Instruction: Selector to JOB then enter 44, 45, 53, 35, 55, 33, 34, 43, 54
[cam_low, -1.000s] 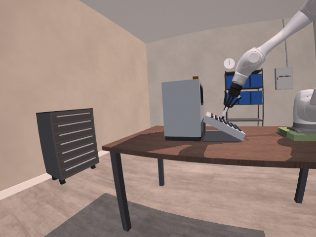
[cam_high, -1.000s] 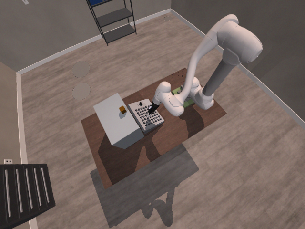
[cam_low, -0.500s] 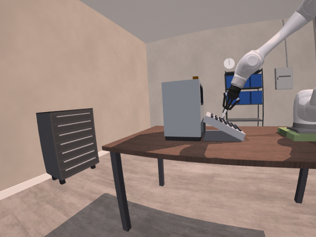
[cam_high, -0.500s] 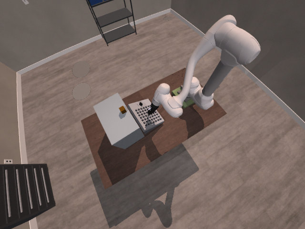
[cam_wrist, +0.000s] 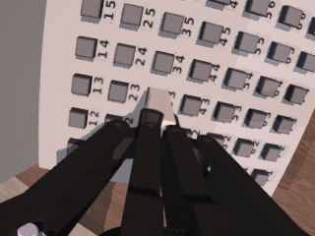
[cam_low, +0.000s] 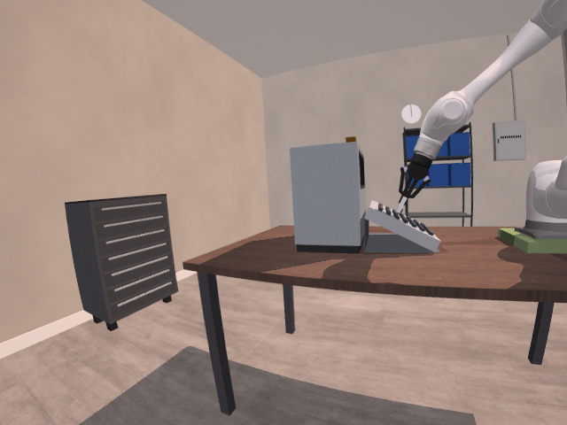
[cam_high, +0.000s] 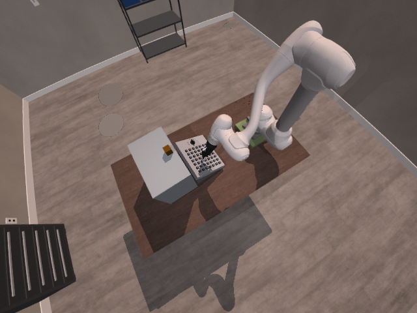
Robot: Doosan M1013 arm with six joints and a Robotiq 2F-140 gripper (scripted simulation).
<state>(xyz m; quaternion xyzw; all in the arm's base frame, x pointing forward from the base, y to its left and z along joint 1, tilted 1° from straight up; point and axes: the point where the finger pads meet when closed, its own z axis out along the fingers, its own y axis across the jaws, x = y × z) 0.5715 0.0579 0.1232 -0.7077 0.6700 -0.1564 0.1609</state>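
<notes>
Right now my hand is 6 cm above the key 44, 3 cm to the left of it and 1 cm past it. Round my hand: black selector knob: 20 cm to the right, 5 cm below; sloped keypad: 9 cm below, 8 cm to the right, 2 cm ahead.
</notes>
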